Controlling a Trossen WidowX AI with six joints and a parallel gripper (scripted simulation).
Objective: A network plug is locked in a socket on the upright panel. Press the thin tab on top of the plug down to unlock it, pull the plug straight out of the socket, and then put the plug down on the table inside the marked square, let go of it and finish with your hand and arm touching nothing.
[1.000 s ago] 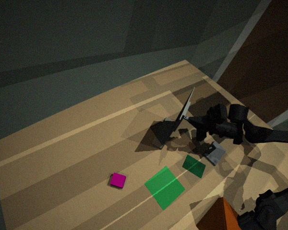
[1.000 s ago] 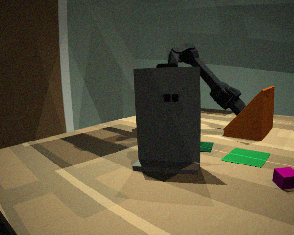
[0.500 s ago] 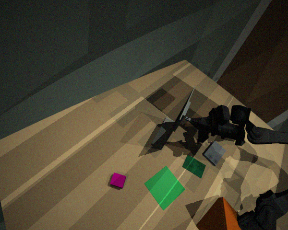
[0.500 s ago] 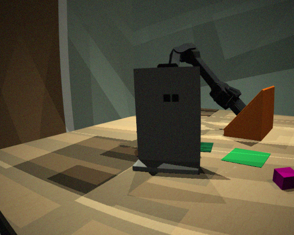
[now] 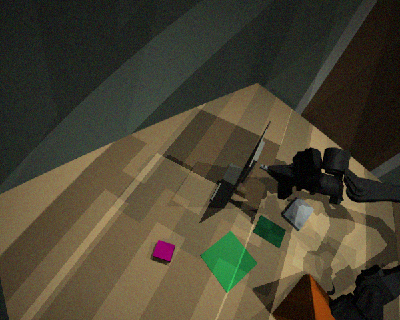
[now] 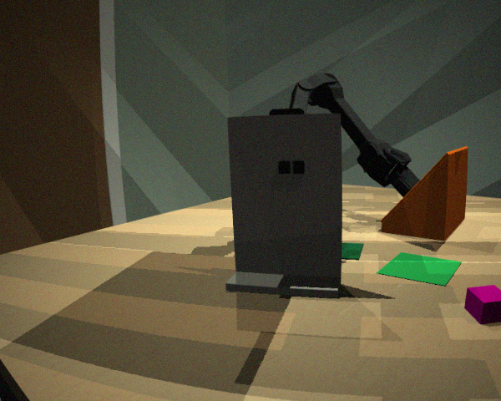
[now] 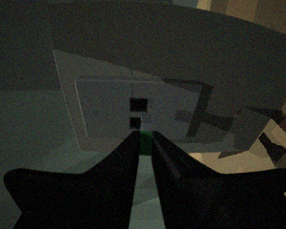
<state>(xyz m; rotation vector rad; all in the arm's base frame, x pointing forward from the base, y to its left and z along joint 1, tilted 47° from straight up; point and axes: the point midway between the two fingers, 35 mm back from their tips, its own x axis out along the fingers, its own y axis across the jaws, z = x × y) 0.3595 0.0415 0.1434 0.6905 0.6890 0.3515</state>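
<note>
The upright panel is 60 mm below my gripper tip, 50 mm ahead of it and 30 mm to the left of it. From my gripper tip the other things lie so: network plug: right at my gripper tip; dark green square: 180 mm below, 140 mm behind, 20 mm to the left; grey block: 170 mm below, 150 mm behind, 110 mm to the right.
</note>
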